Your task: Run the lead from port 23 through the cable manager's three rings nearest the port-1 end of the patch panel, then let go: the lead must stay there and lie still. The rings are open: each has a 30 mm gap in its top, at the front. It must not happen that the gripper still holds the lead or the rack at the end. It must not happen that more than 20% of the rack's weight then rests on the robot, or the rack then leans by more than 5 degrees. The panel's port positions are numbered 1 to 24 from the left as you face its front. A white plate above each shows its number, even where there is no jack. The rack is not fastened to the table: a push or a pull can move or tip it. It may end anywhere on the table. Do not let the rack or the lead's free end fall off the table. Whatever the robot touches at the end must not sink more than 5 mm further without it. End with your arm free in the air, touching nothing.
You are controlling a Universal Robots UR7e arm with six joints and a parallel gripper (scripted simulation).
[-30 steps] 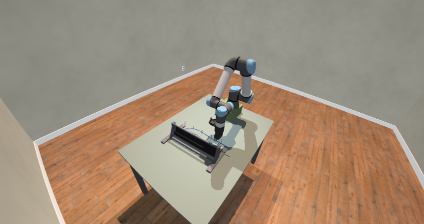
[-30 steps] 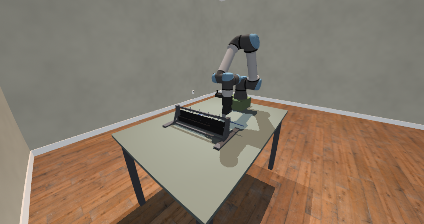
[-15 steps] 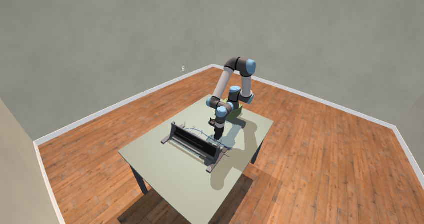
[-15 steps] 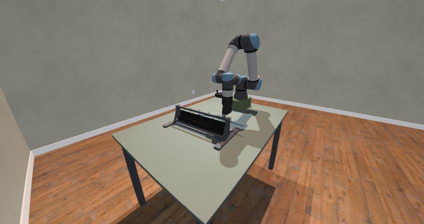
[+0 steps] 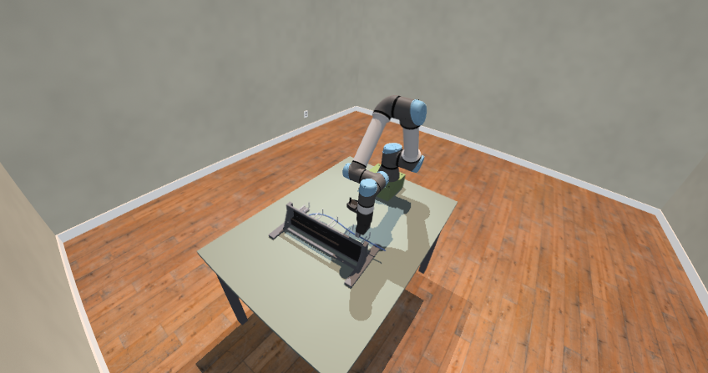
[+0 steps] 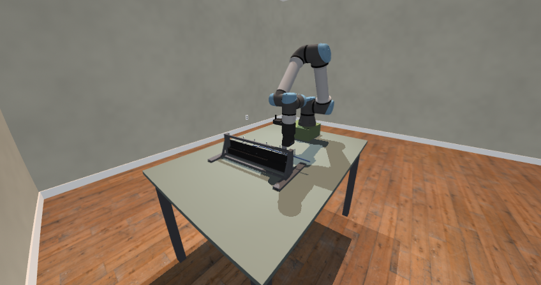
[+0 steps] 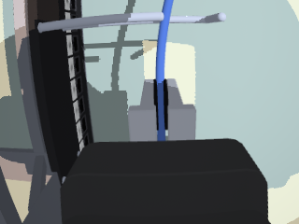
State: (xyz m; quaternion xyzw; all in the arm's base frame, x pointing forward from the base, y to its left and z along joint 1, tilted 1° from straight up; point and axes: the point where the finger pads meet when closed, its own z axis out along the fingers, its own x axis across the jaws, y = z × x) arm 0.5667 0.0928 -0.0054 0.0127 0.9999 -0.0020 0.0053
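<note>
The rack lies 150 mm to the right of my hand, 80 mm ahead of it and 20 mm below it.
</note>
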